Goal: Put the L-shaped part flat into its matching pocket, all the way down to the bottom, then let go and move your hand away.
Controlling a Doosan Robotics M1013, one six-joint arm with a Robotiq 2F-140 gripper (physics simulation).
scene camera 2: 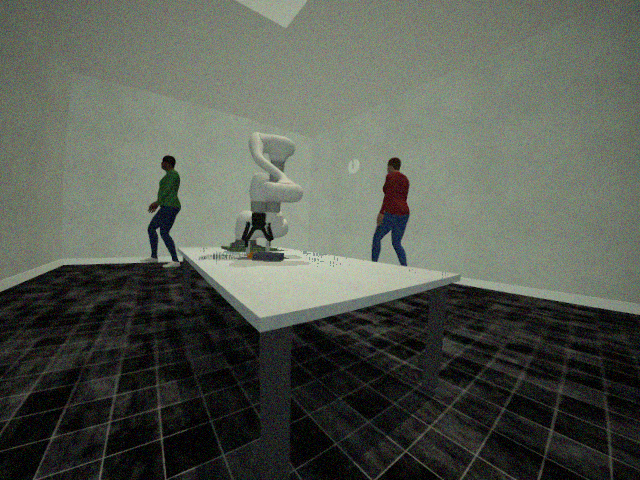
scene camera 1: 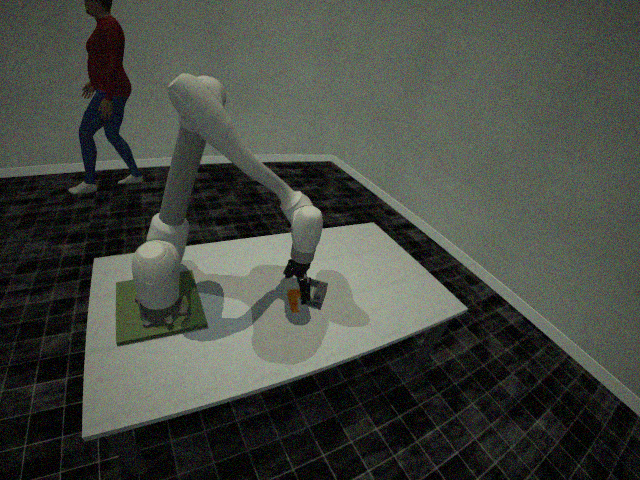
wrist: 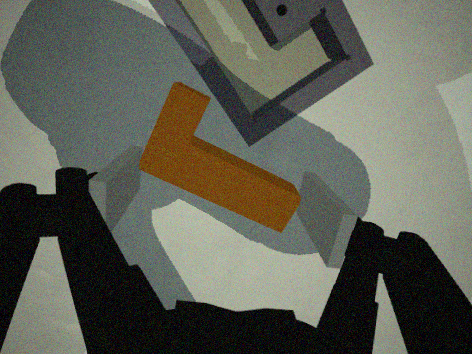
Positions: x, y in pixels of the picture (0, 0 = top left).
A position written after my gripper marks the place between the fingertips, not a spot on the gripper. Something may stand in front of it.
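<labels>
My gripper [scene camera 1: 293, 299] has its grip on an orange L-shaped part [wrist: 173, 154]; the part is still resting on the table.
</labels>
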